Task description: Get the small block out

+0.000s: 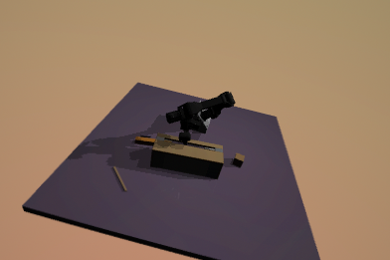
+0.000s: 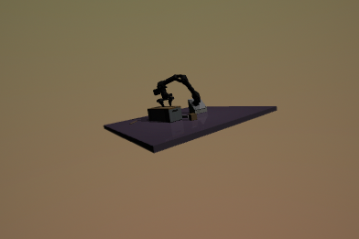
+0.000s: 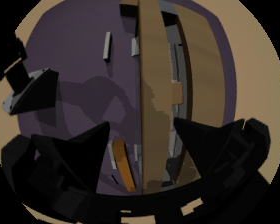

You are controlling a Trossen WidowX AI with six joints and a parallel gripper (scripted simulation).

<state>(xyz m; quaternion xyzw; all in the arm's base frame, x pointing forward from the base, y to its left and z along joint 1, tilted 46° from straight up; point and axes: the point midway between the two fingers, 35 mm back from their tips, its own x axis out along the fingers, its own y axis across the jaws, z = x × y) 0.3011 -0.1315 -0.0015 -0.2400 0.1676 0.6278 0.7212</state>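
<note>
Right now the small brown block is 50 mm ahead of my gripper tip, 40 mm to the left of it and 30 mm below it. From my gripper tip the other things lie so: thin tan stick (260 mm ahead, 290 mm to the right, 110 mm below); then orange rod (40 mm behind, 190 mm to the right, 100 mm below).
</note>
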